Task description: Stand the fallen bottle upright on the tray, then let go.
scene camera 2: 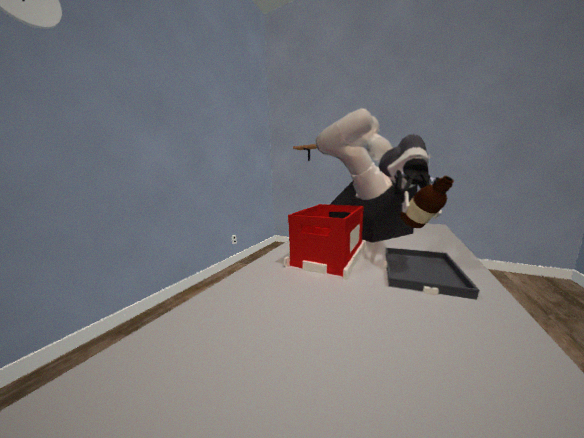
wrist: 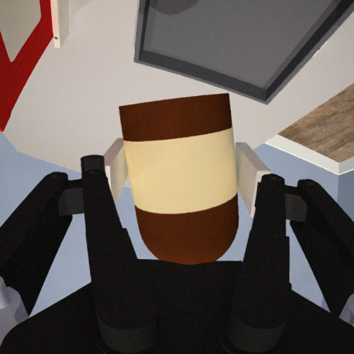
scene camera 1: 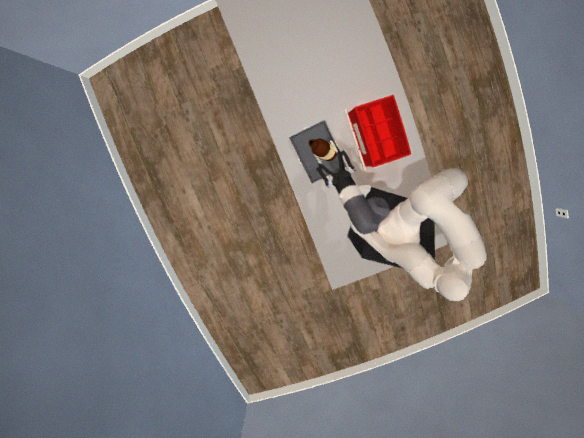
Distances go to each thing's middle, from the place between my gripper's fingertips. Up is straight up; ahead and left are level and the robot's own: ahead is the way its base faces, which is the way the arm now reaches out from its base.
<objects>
I see my gripper 1 cm to the right of the brown bottle (scene camera 2: 427, 202) and 2 cm below it.
</objects>
